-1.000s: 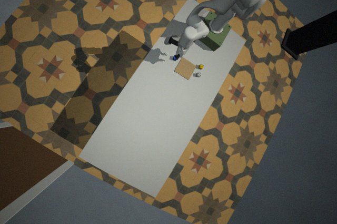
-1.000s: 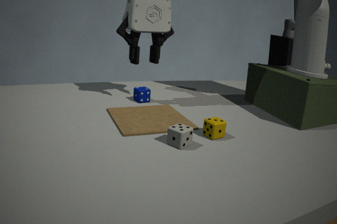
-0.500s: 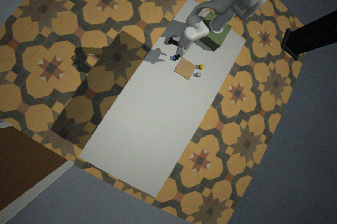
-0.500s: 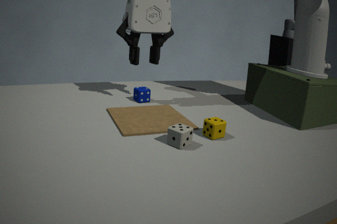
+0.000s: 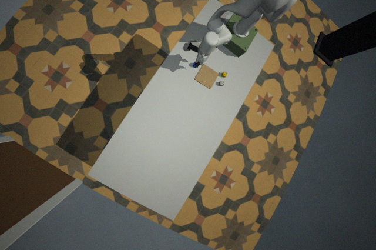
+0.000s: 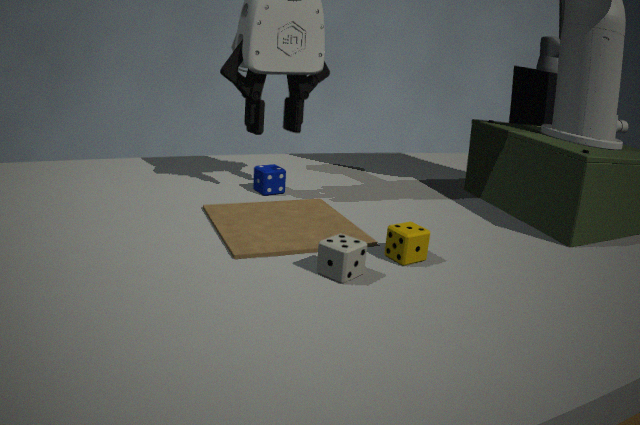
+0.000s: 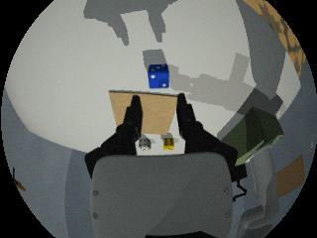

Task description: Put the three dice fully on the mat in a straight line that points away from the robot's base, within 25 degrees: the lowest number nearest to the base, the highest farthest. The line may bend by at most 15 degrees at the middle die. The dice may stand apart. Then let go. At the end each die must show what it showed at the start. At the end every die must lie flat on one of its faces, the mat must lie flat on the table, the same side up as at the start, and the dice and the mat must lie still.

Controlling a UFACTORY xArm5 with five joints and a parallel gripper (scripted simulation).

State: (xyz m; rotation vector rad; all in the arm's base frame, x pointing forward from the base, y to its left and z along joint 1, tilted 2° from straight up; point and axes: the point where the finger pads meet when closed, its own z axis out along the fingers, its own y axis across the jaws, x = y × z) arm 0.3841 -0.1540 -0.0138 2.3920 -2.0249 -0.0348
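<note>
The blue die is 80 mm below my hand. Round my hand: white die: 240 mm to the left, 80 mm below, 20 mm ahead; then yellow die: 220 mm to the left, 80 mm below, 60 mm behind; then tan mat: 120 mm to the left, 90 mm below, 20 mm ahead.
</note>
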